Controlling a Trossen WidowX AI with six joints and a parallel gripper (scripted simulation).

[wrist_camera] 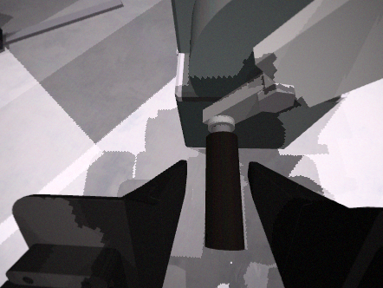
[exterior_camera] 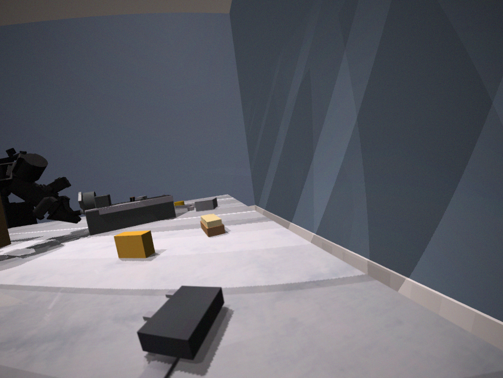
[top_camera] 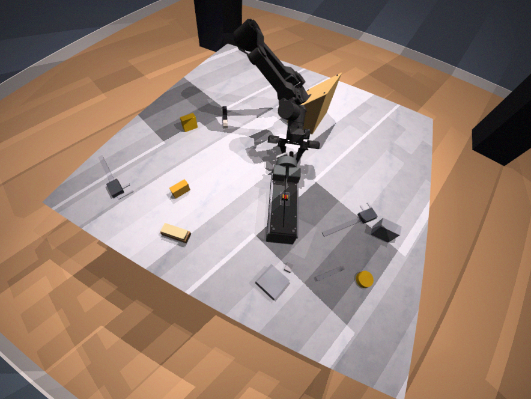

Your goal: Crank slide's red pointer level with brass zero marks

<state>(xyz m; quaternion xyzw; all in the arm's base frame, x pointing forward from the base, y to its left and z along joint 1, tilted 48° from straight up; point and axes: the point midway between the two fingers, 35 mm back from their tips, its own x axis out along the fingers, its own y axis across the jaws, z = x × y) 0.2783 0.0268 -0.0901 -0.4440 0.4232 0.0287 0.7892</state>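
Now: the dark brown crank handle 30 mm above my gripper tip, 10 mm to the right of it and 10 mm behind it. Round my gripper tip: tan block (420 mm ahead, 190 mm to the right, 20 mm below); then yellow cube (460 mm to the right, 20 mm ahead, 10 mm below); then red pointer (160 mm ahead, 50 mm to the left, 40 mm above).
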